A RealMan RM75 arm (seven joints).
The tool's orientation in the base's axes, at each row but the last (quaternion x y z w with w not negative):
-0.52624 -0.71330 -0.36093 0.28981
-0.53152 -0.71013 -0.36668 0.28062
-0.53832 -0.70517 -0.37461 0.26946
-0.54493 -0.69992 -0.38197 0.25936
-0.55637 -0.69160 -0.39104 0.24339
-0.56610 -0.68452 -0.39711 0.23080
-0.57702 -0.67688 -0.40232 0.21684
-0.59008 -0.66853 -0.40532 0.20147
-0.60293 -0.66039 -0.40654 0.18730
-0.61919 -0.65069 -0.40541 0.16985
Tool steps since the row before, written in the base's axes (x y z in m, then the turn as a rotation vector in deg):
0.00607 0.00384 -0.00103 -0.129 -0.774 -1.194
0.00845 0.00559 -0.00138 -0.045 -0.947 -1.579
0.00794 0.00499 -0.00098 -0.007 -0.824 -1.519
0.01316 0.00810 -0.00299 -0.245 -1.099 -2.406
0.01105 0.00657 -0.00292 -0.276 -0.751 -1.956
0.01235 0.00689 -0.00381 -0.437 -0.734 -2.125
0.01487 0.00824 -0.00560 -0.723 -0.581 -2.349
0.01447 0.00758 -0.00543 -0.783 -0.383 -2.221
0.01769 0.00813 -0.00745 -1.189 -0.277 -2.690
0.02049 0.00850 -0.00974 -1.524 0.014 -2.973
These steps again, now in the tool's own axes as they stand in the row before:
-0.00043 0.00632 0.00353 -1.331 -0.518 0.052
-0.00036 0.00874 0.00530 -1.752 -0.552 0.130
-0.00017 0.00810 0.00483 -1.647 -0.484 0.198
-0.00133 0.01282 0.00904 -2.429 -0.967 0.469
-0.00135 0.01031 0.00810 -1.872 -0.850 0.489
-0.00196 0.01106 0.00940 -1.951 -1.051 0.579
-0.00281 0.01265 0.01235 -1.959 -1.388 0.782
-0.00254 0.01194 0.01214 -1.726 -1.412 0.849
-0.00385 0.01400 0.01496 -1.921 -1.949 1.112
-0.00496 0.01543 0.01801 -1.873 -2.382 1.406

